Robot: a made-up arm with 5 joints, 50 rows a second.
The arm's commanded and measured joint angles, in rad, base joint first. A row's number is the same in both.
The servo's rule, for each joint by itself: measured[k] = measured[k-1] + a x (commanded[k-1-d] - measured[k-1]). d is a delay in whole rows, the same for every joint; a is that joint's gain. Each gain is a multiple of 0.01, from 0.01 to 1. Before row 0 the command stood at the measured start. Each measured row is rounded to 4 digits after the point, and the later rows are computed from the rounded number. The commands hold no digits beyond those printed.
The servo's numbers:
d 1
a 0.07 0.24 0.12 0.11 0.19
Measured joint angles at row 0: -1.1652 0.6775 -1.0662 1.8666 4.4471
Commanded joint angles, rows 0 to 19: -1.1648 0.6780 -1.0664 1.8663 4.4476; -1.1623 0.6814 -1.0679 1.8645 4.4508; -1.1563 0.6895 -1.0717 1.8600 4.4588; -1.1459 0.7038 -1.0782 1.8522 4.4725; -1.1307 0.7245 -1.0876 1.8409 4.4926; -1.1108 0.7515 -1.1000 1.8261 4.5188; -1.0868 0.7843 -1.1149 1.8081 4.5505; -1.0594 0.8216 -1.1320 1.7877 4.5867; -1.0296 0.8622 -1.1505 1.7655 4.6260; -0.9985 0.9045 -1.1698 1.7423 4.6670; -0.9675 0.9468 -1.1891 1.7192 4.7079; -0.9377 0.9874 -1.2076 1.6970 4.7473; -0.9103 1.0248 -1.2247 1.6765 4.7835; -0.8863 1.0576 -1.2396 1.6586 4.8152; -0.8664 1.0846 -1.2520 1.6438 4.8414; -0.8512 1.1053 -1.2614 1.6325 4.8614; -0.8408 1.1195 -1.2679 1.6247 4.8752; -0.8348 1.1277 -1.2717 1.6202 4.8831; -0.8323 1.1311 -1.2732 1.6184 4.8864; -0.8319 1.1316 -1.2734 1.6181 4.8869
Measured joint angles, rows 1 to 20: -1.1652 0.6775 -1.0662 1.8666 4.4471; -1.1652 0.6776 -1.0662 1.8666 4.4472; -1.1650 0.6785 -1.0664 1.8664 4.4479; -1.1644 0.6811 -1.0670 1.8657 4.4500; -1.1631 0.6865 -1.0683 1.8642 4.4543; -1.1608 0.6956 -1.0706 1.8616 4.4616; -1.1573 0.7090 -1.0741 1.8577 4.4725; -1.1524 0.7271 -1.0790 1.8522 4.4873; -1.1459 0.7498 -1.0854 1.8451 4.5062; -1.1378 0.7768 -1.0932 1.8363 4.5290; -1.1280 0.8074 -1.1024 1.8260 4.5552; -1.1168 0.8409 -1.1128 1.8143 4.5842; -1.1043 0.8761 -1.1242 1.8014 4.6152; -1.0907 0.9118 -1.1363 1.7877 4.6472; -1.0764 0.9468 -1.1487 1.7735 4.6791; -1.0617 0.9799 -1.1611 1.7592 4.7099; -1.0470 1.0100 -1.1731 1.7453 4.7387; -1.0326 1.0363 -1.1845 1.7320 4.7646; -1.0188 1.0582 -1.1950 1.7197 4.7871; -1.0057 1.0757 -1.2044 1.7086 4.8060
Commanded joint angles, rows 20 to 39: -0.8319 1.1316 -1.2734 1.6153 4.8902; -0.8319 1.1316 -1.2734 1.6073 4.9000; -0.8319 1.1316 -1.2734 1.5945 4.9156; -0.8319 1.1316 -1.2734 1.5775 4.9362; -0.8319 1.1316 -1.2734 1.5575 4.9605; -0.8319 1.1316 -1.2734 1.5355 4.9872; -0.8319 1.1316 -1.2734 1.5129 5.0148; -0.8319 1.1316 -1.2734 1.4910 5.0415; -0.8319 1.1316 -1.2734 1.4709 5.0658; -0.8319 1.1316 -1.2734 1.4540 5.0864; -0.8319 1.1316 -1.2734 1.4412 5.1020; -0.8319 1.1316 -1.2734 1.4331 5.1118; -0.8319 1.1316 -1.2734 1.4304 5.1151; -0.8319 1.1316 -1.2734 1.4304 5.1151; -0.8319 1.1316 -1.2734 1.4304 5.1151; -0.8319 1.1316 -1.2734 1.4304 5.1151; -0.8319 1.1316 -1.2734 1.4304 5.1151; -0.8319 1.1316 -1.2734 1.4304 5.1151; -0.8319 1.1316 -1.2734 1.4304 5.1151; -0.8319 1.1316 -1.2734 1.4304 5.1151
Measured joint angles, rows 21 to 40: -0.9935 1.0891 -1.2127 1.6986 4.8214; -0.9822 1.0993 -1.2200 1.6894 4.8345; -0.9717 1.1071 -1.2264 1.6804 4.8469; -0.9619 1.1130 -1.2320 1.6710 4.8600; -0.9528 1.1175 -1.2370 1.6607 4.8745; -0.9443 1.1209 -1.2414 1.6493 4.8908; -0.9364 1.1235 -1.2452 1.6368 4.9091; -0.9291 1.1254 -1.2486 1.6232 4.9292; -0.9223 1.1269 -1.2516 1.6087 4.9505; -0.9160 1.1280 -1.2542 1.5935 4.9724; -0.9101 1.1289 -1.2565 1.5782 4.9941; -0.9046 1.1295 -1.2585 1.5631 5.0146; -0.8995 1.1300 -1.2603 1.5488 5.0331; -0.8948 1.1304 -1.2619 1.5358 5.0487; -0.8904 1.1307 -1.2633 1.5242 5.0613; -0.8863 1.1309 -1.2645 1.5139 5.0715; -0.8825 1.1311 -1.2656 1.5047 5.0798; -0.8790 1.1312 -1.2665 1.4965 5.0865; -0.8757 1.1313 -1.2673 1.4892 5.0919; -0.8726 1.1314 -1.2680 1.4827 5.0963
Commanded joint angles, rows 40 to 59: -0.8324 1.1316 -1.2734 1.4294 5.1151; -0.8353 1.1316 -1.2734 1.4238 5.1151; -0.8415 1.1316 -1.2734 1.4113 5.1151; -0.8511 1.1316 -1.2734 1.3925 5.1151; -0.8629 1.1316 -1.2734 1.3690 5.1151; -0.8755 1.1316 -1.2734 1.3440 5.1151; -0.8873 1.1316 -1.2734 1.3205 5.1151; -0.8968 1.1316 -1.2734 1.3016 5.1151; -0.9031 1.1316 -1.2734 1.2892 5.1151; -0.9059 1.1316 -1.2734 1.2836 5.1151; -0.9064 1.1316 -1.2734 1.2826 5.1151; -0.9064 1.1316 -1.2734 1.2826 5.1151; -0.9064 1.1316 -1.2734 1.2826 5.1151; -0.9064 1.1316 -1.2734 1.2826 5.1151; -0.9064 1.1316 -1.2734 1.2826 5.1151; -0.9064 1.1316 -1.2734 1.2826 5.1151; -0.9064 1.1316 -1.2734 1.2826 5.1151; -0.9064 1.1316 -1.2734 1.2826 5.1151; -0.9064 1.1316 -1.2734 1.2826 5.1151; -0.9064 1.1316 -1.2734 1.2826 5.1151
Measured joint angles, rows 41 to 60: -0.8698 1.1314 -1.2686 1.4769 5.0999; -0.8672 1.1314 -1.2692 1.4717 5.1028; -0.8650 1.1314 -1.2697 1.4664 5.1051; -0.8634 1.1314 -1.2701 1.4603 5.1070; -0.8625 1.1314 -1.2705 1.4528 5.1085; -0.8625 1.1314 -1.2708 1.4436 5.1098; -0.8634 1.1314 -1.2711 1.4326 5.1108; -0.8651 1.1314 -1.2714 1.4203 5.1116; -0.8673 1.1314 -1.2716 1.4072 5.1123; -0.8698 1.1314 -1.2718 1.3942 5.1128; -0.8723 1.1314 -1.2720 1.3820 5.1132; -0.8747 1.1314 -1.2722 1.3711 5.1136; -0.8769 1.1314 -1.2723 1.3614 5.1139; -0.8790 1.1314 -1.2724 1.3527 5.1141; -0.8809 1.1314 -1.2725 1.3450 5.1143; -0.8827 1.1314 -1.2726 1.3381 5.1145; -0.8844 1.1314 -1.2727 1.3320 5.1146; -0.8859 1.1314 -1.2728 1.3266 5.1147; -0.8873 1.1314 -1.2729 1.3218 5.1148; -0.8886 1.1314 -1.2730 1.3175 5.1149
